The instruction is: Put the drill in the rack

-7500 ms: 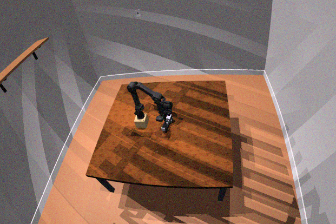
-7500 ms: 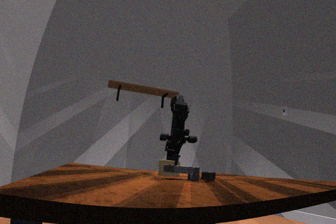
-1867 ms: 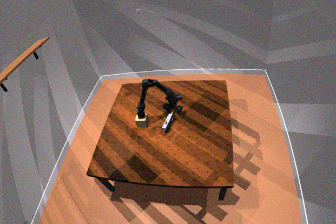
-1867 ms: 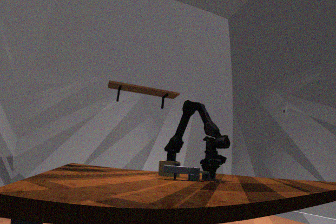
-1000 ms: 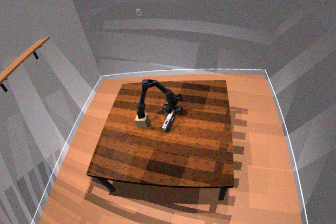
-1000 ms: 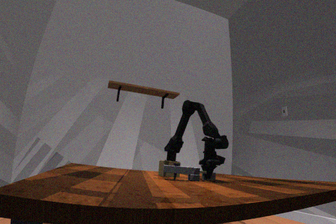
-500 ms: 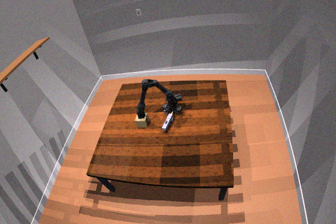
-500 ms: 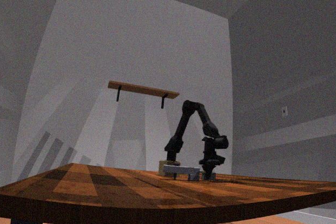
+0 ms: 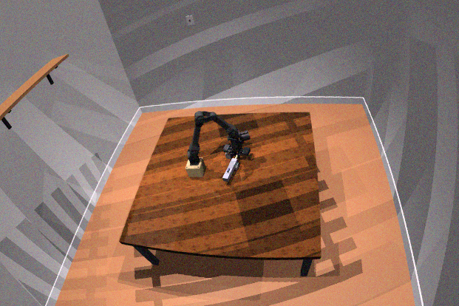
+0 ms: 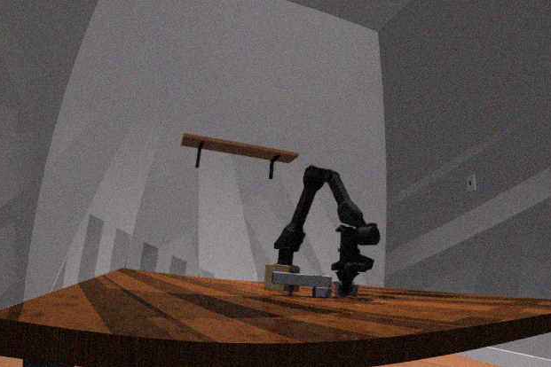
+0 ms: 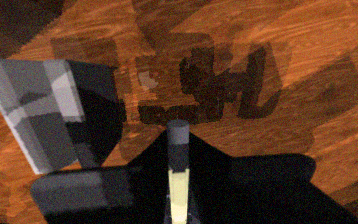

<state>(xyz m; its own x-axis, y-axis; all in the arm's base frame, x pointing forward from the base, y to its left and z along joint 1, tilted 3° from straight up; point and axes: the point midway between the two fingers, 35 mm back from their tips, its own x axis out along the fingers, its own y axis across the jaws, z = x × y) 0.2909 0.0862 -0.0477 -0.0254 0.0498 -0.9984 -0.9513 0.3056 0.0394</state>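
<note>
Now: the drill 4 cm to the right of my gripper tip, 4 cm above it and 1 cm behind it. The rest, counted from my gripper tip: grey block (6 cm behind, 5 cm to the left, 1 cm above).
</note>
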